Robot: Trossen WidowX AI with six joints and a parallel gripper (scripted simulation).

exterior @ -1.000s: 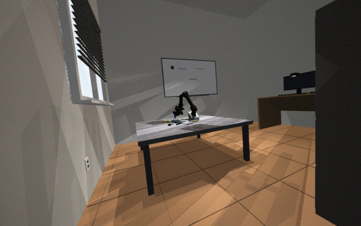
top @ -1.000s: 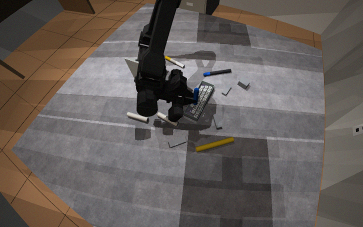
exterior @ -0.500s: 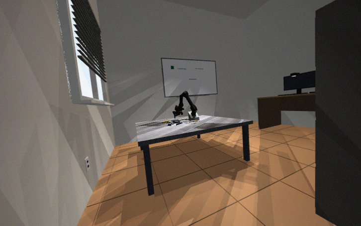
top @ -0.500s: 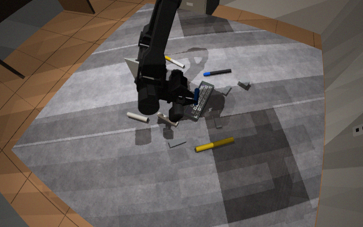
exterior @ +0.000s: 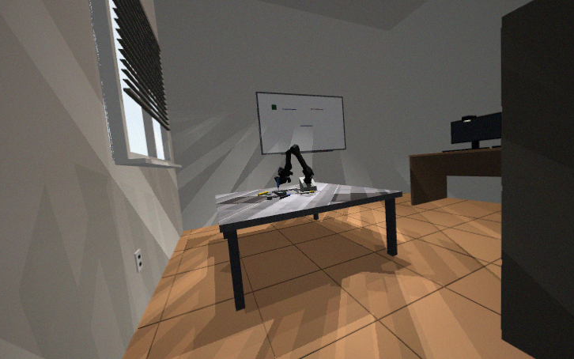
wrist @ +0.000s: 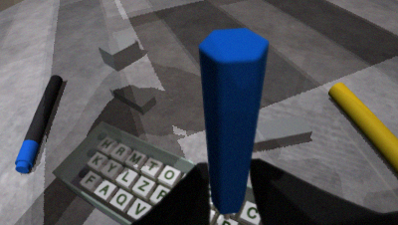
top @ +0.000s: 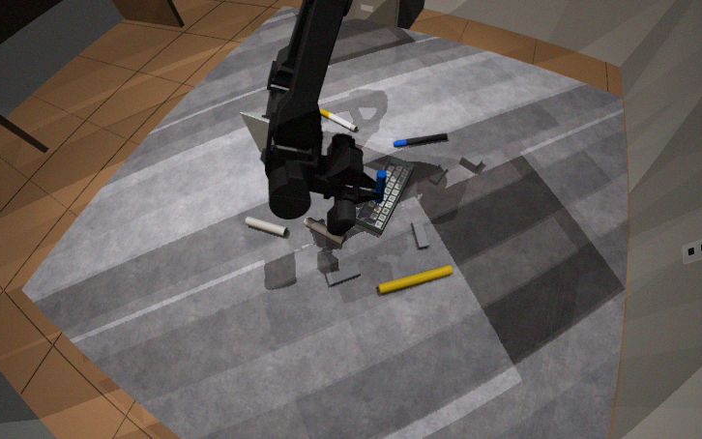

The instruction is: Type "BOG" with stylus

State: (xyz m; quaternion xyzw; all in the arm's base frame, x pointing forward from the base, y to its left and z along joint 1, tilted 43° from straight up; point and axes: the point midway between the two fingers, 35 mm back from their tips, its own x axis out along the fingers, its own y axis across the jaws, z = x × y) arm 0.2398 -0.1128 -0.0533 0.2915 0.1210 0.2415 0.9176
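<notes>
Now: gripper tip 20 mm above the blue stylus. The rest, counted from my gripper tip: yellow cylinder 120 mm ahead, 120 mm to the right, 80 mm below; white-and-yellow cylinder 200 mm behind, 230 mm to the left, 80 mm below; blue-and-black marker 20 mm ahead, 210 mm to the left, 80 mm below.
</notes>
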